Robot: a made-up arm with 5 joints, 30 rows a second.
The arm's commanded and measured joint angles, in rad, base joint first. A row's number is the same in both.
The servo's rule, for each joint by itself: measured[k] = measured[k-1] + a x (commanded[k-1-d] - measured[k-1]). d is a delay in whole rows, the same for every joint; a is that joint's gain. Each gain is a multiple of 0.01, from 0.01 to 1. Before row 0 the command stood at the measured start. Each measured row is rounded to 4 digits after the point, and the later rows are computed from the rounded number. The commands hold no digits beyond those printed.
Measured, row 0:
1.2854, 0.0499, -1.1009, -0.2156, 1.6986
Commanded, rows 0 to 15:
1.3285, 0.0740, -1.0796, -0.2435, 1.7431
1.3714, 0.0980, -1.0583, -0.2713, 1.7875
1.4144, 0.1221, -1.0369, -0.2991, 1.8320
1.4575, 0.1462, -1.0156, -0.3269, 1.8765
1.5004, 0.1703, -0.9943, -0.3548, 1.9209
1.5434, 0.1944, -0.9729, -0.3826, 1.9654
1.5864, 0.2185, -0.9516, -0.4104, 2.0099
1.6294, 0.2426, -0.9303, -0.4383, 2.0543
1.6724, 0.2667, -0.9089, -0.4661, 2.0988
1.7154, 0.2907, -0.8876, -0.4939, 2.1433
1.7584, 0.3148, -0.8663, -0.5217, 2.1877
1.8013, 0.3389, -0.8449, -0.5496, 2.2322
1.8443, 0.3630, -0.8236, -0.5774, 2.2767
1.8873, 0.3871, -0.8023, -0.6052, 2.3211
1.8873, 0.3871, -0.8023, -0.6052, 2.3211
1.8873, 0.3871, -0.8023, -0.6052, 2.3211
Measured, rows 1 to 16:
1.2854, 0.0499, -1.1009, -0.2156, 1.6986
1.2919, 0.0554, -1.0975, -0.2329, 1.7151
1.3038, 0.0652, -1.0912, -0.2567, 1.7419
1.3204, 0.0783, -1.0825, -0.2830, 1.7752
1.3410, 0.0939, -1.0718, -0.3102, 1.8127
1.3649, 0.1115, -1.0594, -0.3379, 1.8527
1.3917, 0.1306, -1.0456, -0.3656, 1.8944
1.4209, 0.1508, -1.0306, -0.3934, 1.9371
1.4522, 0.1719, -1.0146, -0.4212, 1.9805
1.4852, 0.1937, -0.9977, -0.4490, 2.0243
1.5197, 0.2160, -0.9801, -0.4768, 2.0683
1.5555, 0.2387, -0.9619, -0.5046, 2.1125
1.5924, 0.2617, -0.9432, -0.5325, 2.1568
1.6302, 0.2850, -0.9241, -0.5603, 2.2012
1.6688, 0.3085, -0.9046, -0.5881, 2.2456
1.7016, 0.3266, -0.8882, -0.5987, 2.2735
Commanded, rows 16 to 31:
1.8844, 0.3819, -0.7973, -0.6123, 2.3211
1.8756, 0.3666, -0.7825, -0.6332, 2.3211
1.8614, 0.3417, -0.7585, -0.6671, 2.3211
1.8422, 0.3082, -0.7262, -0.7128, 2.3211
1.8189, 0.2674, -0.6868, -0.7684, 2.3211
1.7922, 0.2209, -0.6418, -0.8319, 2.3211
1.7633, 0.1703, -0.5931, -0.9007, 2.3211
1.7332, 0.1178, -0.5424, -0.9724, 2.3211
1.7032, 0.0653, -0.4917, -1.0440, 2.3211
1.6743, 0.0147, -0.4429, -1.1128, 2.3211
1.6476, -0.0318, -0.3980, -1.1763, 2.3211
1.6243, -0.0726, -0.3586, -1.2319, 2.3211
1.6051, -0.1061, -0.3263, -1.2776, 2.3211
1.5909, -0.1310, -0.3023, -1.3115, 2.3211
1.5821, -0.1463, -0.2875, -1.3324, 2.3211
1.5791, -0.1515, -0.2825, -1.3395, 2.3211
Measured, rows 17 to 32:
1.7295, 0.3405, -0.8745, -0.6027, 2.2911
1.7527, 0.3500, -0.8621, -0.6087, 2.3022
1.7711, 0.3538, -0.8494, -0.6239, 2.3092
1.7846, 0.3510, -0.8349, -0.6507, 2.3136
1.7932, 0.3412, -0.8175, -0.6892, 2.3164
1.7971, 0.3242, -0.7966, -0.7383, 2.3181
1.7964, 0.3004, -0.7718, -0.7963, 2.3192
1.7914, 0.2705, -0.7432, -0.8610, 2.3199
1.7827, 0.2354, -0.7111, -0.9301, 2.3203
1.7708, 0.1963, -0.6760, -1.0007, 2.3206
1.7563, 0.1545, -0.6387, -1.0702, 2.3208
1.7400, 0.1117, -0.6002, -1.1360, 2.3209
1.7226, 0.0693, -0.5615, -1.1955, 2.3210
1.7050, 0.0290, -0.5239, -1.2464, 2.3210
1.6879, -0.0078, -0.4884, -1.2868, 2.3210
1.6720, -0.0397, -0.4563, -1.3151, 2.3210

